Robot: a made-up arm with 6 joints. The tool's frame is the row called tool.
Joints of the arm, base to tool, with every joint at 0 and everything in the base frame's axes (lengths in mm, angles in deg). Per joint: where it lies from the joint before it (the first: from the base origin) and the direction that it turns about. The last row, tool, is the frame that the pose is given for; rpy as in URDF.
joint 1: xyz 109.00 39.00 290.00 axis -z
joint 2: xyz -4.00 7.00 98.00 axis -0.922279 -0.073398 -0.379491
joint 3: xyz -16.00 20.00 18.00 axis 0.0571 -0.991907 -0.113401
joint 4: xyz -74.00 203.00 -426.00 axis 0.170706 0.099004 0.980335
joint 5: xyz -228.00 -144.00 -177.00 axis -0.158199 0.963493 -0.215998
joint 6: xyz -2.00 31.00 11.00 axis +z
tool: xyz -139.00 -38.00 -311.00 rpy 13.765 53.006 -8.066
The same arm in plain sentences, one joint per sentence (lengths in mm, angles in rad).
The arm has six revolute joints in a row. What follows holds with every joint at zero, and every direction is one of the base frame's.
Joint 1 is mounted 109 mm along +x and 39 mm along +y and 290 mm along +z from the base frame's origin and rotates about -z.
Joint 2 is mounted 4 mm along -x and 7 mm along +y and 98 mm along +z from joint 1 and rotates about the direction (-0.922279, -0.073398, -0.379491).
Joint 3 is mounted 16 mm along -x and 20 mm along +y and 18 mm along +z from joint 2 and rotates about the direction (0.0571, -0.991907, -0.113401).
Joint 4 is mounted 74 mm along -x and 203 mm along +y and 426 mm along -z from joint 3 and rotates about the direction (0.170706, 0.099004, 0.980335).
Joint 5 is mounted 228 mm along -x and 144 mm along -y and 177 mm along -z from joint 4 and rotates about the direction (-0.158199, 0.963493, -0.215998).
Joint 6 is mounted 2 mm along -x and 31 mm along +y and 11 mm along +z from joint 5 and rotates about +z.
The tool frame, which is the frame that the pose is given for, is mounted 139 mm along -x and 38 mm along -y and 311 mm along -z from joint 6; its axes are the base frame's turned by roll 0.2402, pitch 0.9251 and yaw -0.1408 rad (as in URDF: about the fixed x, then y, then z).

